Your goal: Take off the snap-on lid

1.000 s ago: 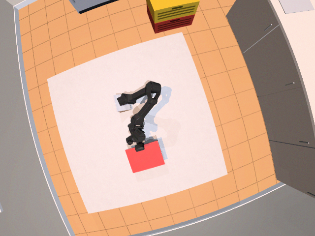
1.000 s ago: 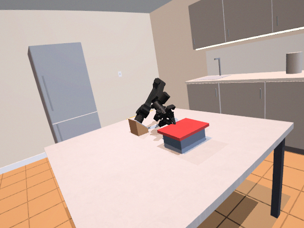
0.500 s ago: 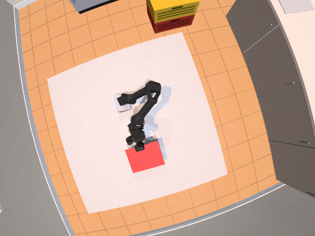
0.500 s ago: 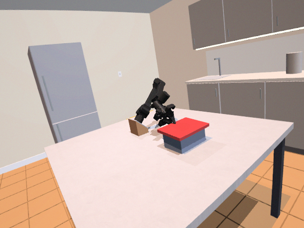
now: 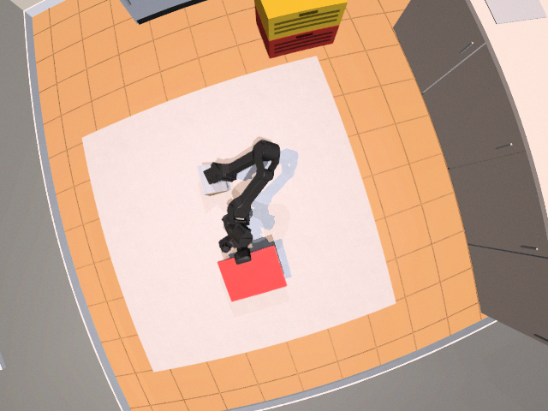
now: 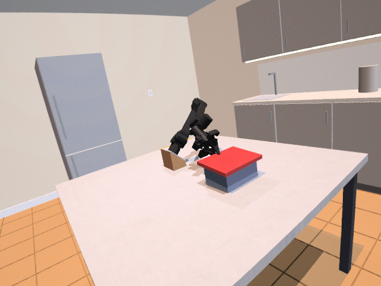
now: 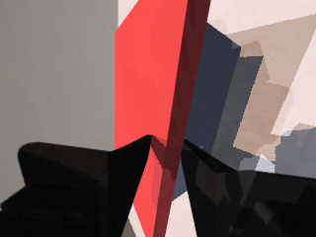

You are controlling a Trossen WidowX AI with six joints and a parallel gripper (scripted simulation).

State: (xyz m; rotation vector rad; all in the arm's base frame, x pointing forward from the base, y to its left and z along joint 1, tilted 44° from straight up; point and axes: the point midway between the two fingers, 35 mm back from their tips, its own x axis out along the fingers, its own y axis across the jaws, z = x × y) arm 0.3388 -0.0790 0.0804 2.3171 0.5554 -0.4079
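Right now the red lid is 8 cm ahead of my gripper tip and 1 cm to the right of it. From my gripper tip the other things lie so: blue-grey storage box 8 cm ahead, 6 cm below, 1 cm to the right.
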